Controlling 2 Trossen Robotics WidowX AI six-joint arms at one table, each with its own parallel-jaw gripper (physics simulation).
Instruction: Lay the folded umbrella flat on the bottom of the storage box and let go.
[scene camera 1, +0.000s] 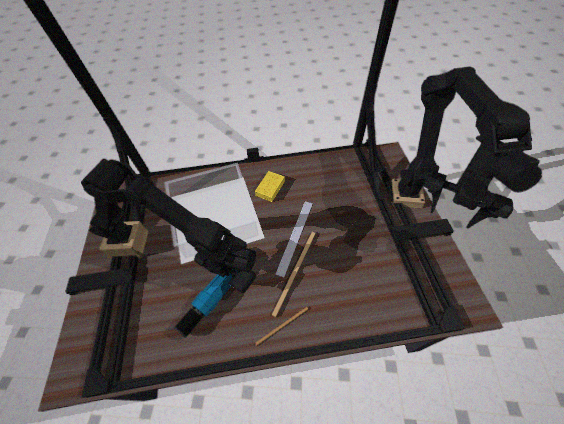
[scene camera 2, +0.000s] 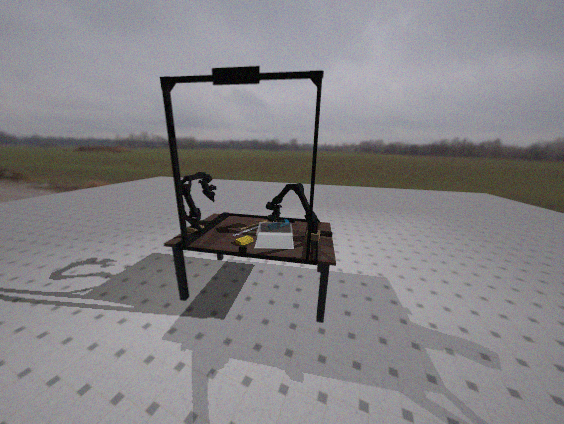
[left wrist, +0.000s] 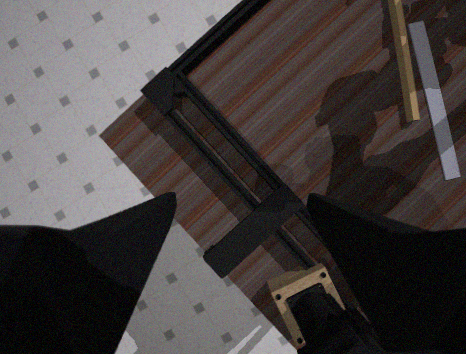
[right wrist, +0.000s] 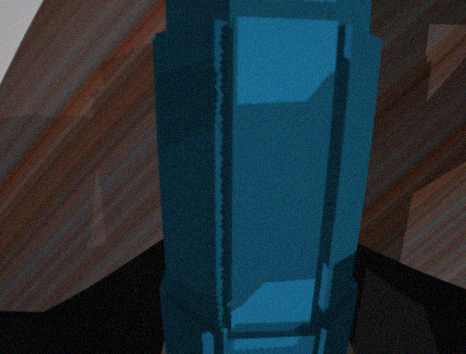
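The folded umbrella is blue with a black handle end and lies outside the box, toward the lower left of scene camera 1. My right gripper is shut on it, fingers against both sides. Whether the umbrella touches the table or is slightly raised, I cannot tell. The storage box is shallow and white with see-through walls, its floor bare where it shows. My left gripper is open and empty, far from the umbrella, beyond the table's edge.
A yellow block lies beside the box. A silver-grey strip, a wooden stick and a thinner stick lie mid-table. Black frame rails border the table, with tall posts rising from them.
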